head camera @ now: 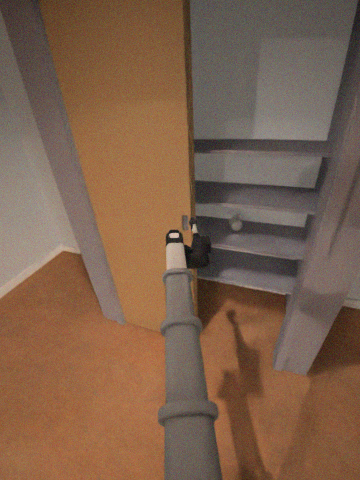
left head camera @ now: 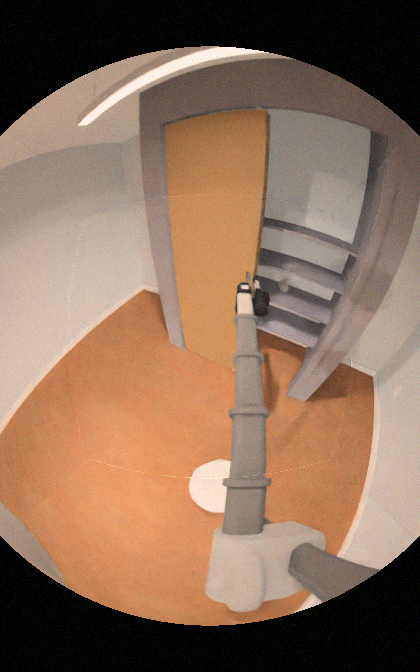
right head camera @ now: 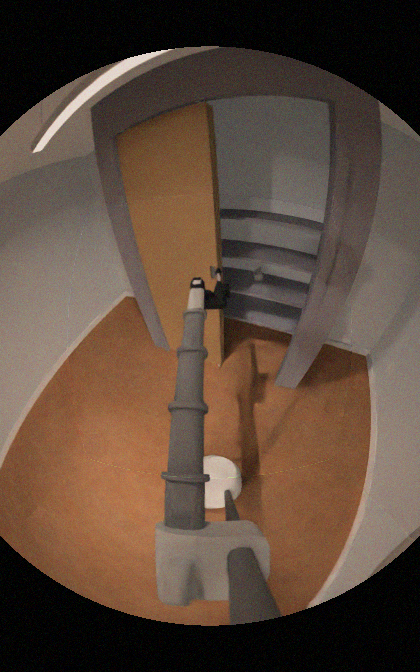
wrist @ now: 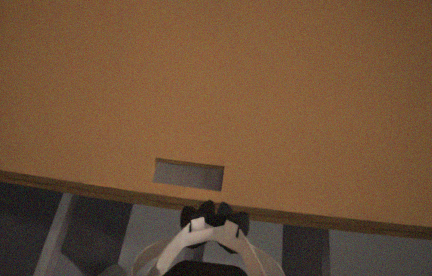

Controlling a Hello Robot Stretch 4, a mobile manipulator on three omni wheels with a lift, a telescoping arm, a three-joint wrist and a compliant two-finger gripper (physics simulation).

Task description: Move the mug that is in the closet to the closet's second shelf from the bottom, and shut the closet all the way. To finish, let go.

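Frame: origin at the robot's base, x left, y back, z up, level; centimetres.
Seen in the pictures: gripper, fingertip midpoint: (head camera: 192, 221) (wrist: 214, 216).
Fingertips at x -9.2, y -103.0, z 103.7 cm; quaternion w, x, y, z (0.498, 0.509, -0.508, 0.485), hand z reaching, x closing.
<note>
Offsets run from my fingertips to a thing's middle. "*": to the spot under its first point. Level surfaces: height alone.
The small pale mug @(dx -37.6, dy -52.0, dz -30.1 cm) (head camera: 236, 223) (left head camera: 284, 285) (right head camera: 258, 274) stands in the closet on the second shelf from the bottom @(* dx -50.7, dy -25.5, dz -35.4 cm) (head camera: 265, 245). The orange closet door (head camera: 125, 150) (left head camera: 215, 210) (right head camera: 175, 200) (wrist: 215, 90) stands part open on the left, with the shelves showing past its free edge. A rectangular recessed handle @(* dx +2.9, dy -8.3, dz -4.5 cm) (head camera: 185, 222) (wrist: 188, 175) is near that edge. My gripper (head camera: 194, 223) (wrist: 214, 216) is shut and holds nothing; its fingertips are at the door's free edge, beside and just below the recess in the wrist view. Whether they touch the door cannot be told.
The grey-purple closet frame has a left post (head camera: 65, 150) and a right post (head camera: 320, 280). More shelves are above and below the mug's shelf. My telescoping arm (head camera: 186, 360) reaches over the orange floor @(dz -106.5 cm) (head camera: 90, 390). A white round object (left head camera: 210, 486) (right head camera: 220, 480) is below the arm.
</note>
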